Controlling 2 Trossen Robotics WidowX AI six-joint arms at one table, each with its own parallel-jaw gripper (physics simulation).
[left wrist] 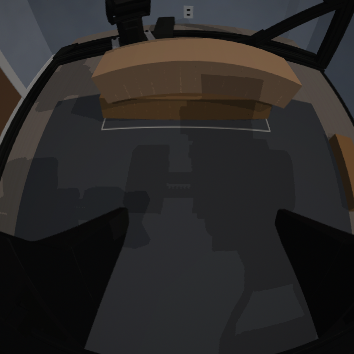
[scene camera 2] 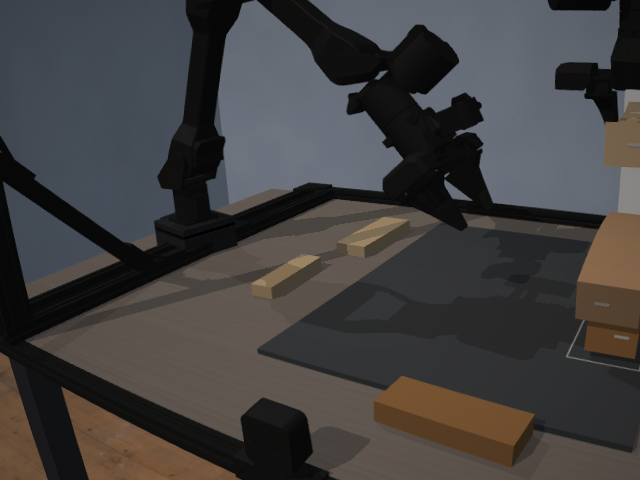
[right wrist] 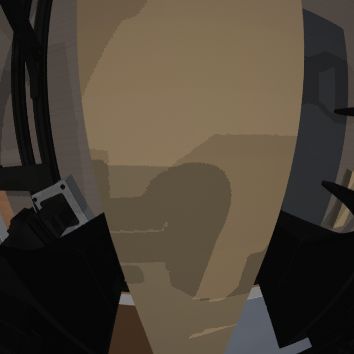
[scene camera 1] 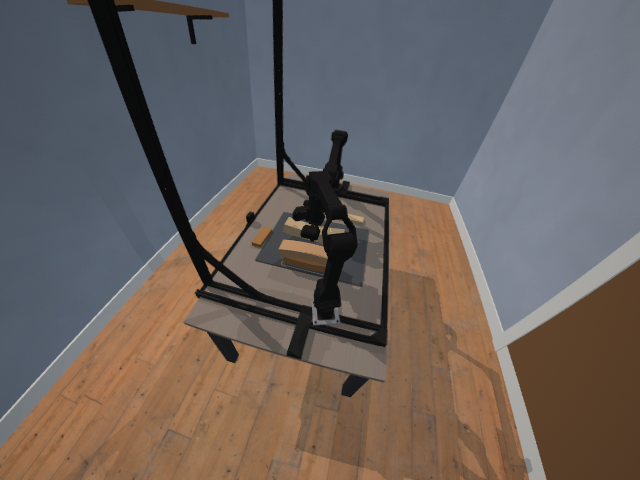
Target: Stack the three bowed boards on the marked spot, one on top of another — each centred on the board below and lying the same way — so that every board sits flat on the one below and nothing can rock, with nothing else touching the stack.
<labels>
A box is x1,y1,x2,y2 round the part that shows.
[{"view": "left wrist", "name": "my left gripper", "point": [205,217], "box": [0,207,353,353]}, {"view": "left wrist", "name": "dark brown board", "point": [167,105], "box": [99,93,271,118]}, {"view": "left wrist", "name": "mid-brown board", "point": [176,64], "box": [91,37,301,107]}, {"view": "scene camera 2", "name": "my left gripper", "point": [478,218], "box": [382,92,493,230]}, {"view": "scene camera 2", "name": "brown block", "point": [498,433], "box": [374,376,534,467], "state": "on the table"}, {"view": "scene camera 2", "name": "mid-brown board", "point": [600,297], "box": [575,212,639,328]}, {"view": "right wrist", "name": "my right gripper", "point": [185,203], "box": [0,209,353,353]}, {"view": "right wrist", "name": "pale board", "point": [191,121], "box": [76,0,303,353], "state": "held by my right gripper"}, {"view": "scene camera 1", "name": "my right gripper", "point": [313,236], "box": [292,204,325,241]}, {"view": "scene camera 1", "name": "mid-brown board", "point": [289,248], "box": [279,240,327,264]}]
</labels>
